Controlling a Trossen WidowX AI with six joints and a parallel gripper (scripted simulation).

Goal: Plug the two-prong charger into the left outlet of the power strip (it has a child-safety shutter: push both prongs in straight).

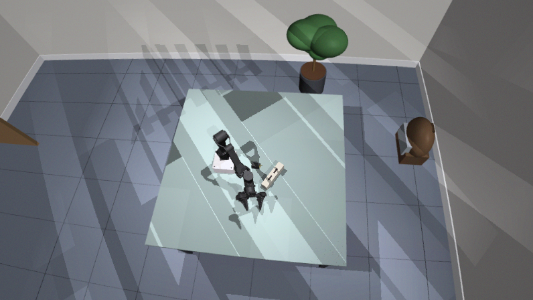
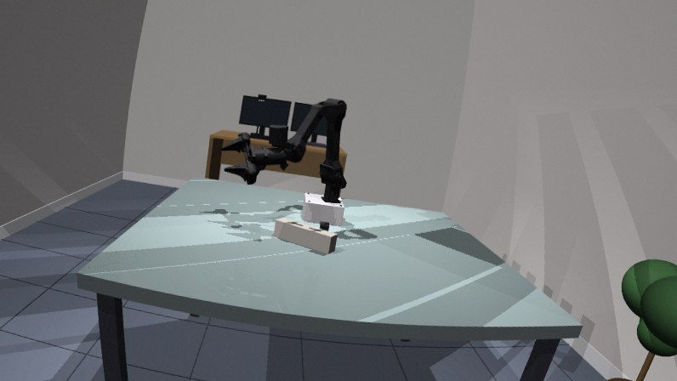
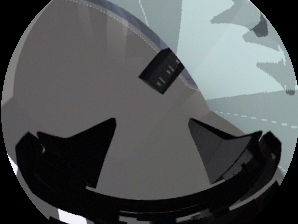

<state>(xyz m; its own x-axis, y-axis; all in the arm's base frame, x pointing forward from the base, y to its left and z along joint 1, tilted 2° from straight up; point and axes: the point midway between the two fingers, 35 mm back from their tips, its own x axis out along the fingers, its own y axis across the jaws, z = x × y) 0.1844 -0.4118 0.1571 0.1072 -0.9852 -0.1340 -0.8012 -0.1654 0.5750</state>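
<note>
My gripper tip is now 3 cm short of the two-prong charger, 37 cm to the right of it and 20 cm above it.
</note>
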